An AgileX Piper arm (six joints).
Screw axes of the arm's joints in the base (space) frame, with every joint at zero. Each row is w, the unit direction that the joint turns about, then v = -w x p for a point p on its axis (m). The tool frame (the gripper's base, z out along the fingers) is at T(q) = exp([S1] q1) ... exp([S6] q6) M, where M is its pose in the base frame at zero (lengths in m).
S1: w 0 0 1 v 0 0 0
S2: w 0 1 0 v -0.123 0 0
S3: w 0 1 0 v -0.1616 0 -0.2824
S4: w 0.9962 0 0.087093 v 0 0.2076 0
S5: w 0 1 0 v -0.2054 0 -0.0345
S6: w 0.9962 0 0.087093 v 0 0.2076 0
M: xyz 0.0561 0 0.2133 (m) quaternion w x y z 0.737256 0 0.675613 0
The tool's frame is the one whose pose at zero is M.
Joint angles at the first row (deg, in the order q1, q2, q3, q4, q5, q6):
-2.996, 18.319, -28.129, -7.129, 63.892, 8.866
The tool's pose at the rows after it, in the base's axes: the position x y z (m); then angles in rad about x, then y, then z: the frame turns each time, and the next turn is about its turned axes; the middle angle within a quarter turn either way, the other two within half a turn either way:
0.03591 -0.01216 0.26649 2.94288 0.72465 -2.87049
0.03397 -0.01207 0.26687 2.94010 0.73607 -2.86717
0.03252 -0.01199 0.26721 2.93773 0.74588 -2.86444
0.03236 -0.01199 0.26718 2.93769 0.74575 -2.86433
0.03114 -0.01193 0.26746 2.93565 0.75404 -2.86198
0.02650 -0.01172 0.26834 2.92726 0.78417 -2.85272
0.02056 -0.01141 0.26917 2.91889 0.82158 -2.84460
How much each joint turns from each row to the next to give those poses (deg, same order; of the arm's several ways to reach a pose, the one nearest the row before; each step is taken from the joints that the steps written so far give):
-0.011, -1.429, 0.000, -0.080, 0.144, -0.012
0.012, -0.741, 0.001, -0.009, 0.072, 0.013
-0.009, -0.577, 0.000, 0.006, 0.002, -0.009
0.008, -0.041, 0.000, -0.006, 0.049, 0.007
0.008, -0.485, -0.001, -0.005, 0.001, 0.009
-0.006, -1.816, 0.001, -0.019, 0.043, -0.006
0.172, -2.294, -0.001, -0.037, 0.129, -0.008

